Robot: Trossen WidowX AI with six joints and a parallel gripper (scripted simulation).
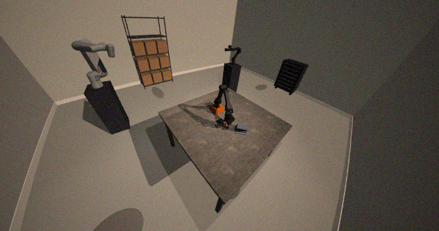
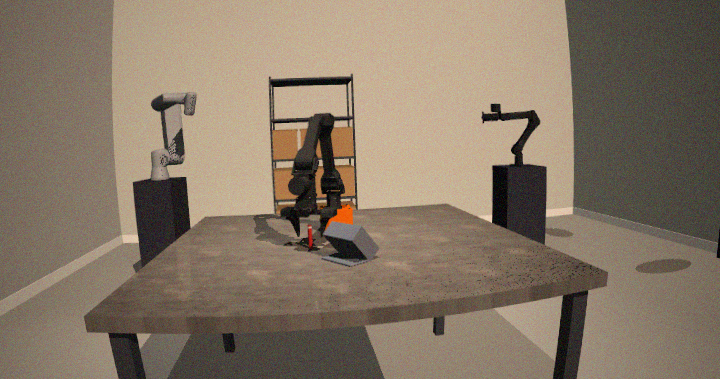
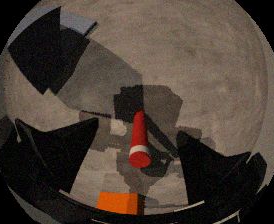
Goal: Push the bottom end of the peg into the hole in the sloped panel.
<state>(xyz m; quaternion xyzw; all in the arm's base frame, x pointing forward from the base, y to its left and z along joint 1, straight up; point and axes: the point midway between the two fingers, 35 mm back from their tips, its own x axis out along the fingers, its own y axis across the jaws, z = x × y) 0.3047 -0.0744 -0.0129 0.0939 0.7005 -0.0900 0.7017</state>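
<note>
The grey sloped panel lies 140 mm ahead of my gripper tip, 140 mm to the left of it and 10 mm above it. From my gripper tip the other things lie so: red round peg 20 mm above.
</note>
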